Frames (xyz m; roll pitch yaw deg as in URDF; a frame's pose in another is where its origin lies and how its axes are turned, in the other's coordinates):
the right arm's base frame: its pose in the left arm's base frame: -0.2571 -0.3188 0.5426 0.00 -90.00 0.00
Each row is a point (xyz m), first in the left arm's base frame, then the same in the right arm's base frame.
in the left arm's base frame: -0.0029 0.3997 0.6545
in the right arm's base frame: 0.1119 0.7185 -0.2542
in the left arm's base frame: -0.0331 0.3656 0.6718
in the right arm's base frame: 0.1292 0.6844 -0.2240
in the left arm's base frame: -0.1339 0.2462 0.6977
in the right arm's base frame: 0.1551 0.5650 -0.1232
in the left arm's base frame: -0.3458 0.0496 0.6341
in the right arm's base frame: 0.0915 0.3684 0.0887
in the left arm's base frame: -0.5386 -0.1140 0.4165
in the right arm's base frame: -0.1261 0.2048 0.2815
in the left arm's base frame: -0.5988 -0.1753 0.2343
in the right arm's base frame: -0.3083 0.1435 0.3417
